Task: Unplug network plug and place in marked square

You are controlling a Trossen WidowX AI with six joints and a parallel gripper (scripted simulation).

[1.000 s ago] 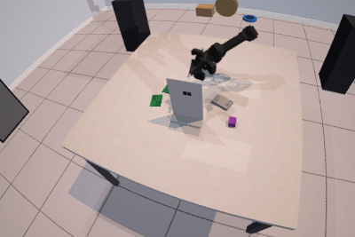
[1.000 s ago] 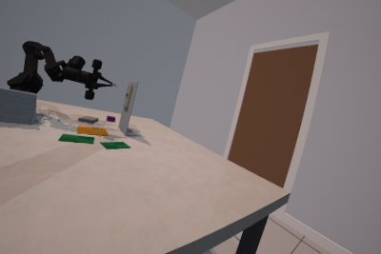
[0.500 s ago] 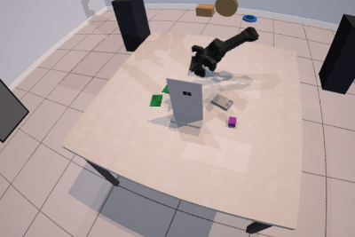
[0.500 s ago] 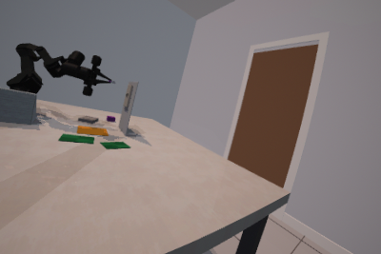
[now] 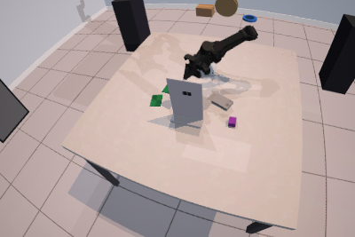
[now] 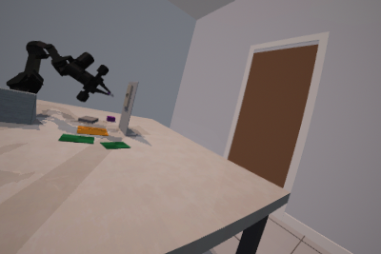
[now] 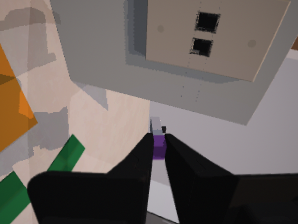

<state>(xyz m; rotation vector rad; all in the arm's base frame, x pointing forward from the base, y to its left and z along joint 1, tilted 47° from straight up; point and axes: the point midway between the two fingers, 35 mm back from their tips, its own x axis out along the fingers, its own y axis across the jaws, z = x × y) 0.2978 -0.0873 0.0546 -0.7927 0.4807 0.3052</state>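
Right now my gripper tip is 40 mm past the marked square, 10 mm to the left of it and 180 mm above it. Also, from my gripper tip: upright panel 110 mm ahead, 50 mm to the left, 60 mm below; grey flat piece 50 mm behind, 200 mm to the left, 170 mm below; purple plug 10 mm ahead.
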